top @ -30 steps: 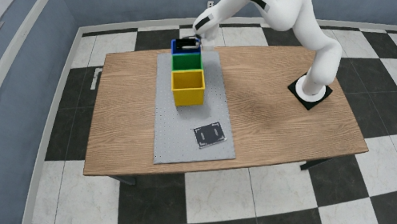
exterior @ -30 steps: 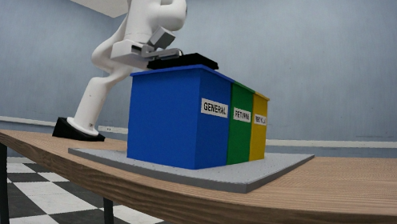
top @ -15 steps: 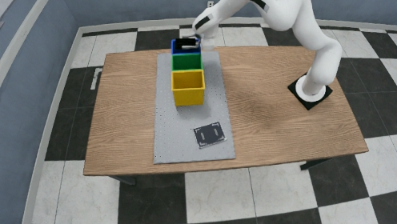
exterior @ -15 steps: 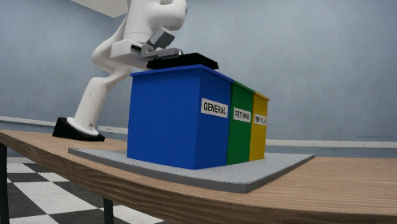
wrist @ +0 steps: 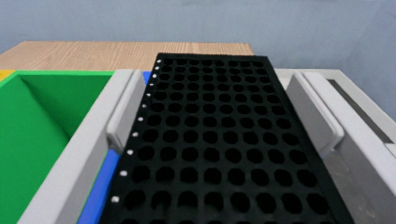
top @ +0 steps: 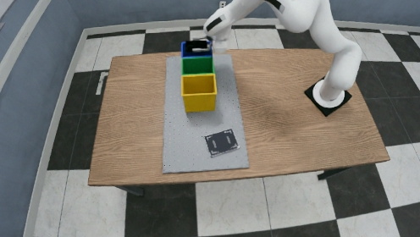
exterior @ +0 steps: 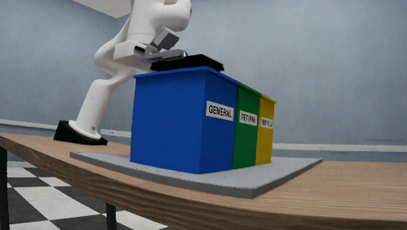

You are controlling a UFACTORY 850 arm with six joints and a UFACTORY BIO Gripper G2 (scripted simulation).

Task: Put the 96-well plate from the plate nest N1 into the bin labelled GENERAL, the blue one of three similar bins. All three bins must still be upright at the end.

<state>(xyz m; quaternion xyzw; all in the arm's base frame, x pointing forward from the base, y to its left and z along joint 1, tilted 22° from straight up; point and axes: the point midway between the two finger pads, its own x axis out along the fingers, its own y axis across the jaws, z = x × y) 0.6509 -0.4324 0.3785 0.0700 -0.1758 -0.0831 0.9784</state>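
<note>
Now: the blue general bin 130 mm below my hand. Round my hand: black 96-well plate 10 mm below; green bin 20 mm ahead, 130 mm to the left, 130 mm below; yellow bin 40 mm ahead, 260 mm to the left, 130 mm below.
</note>
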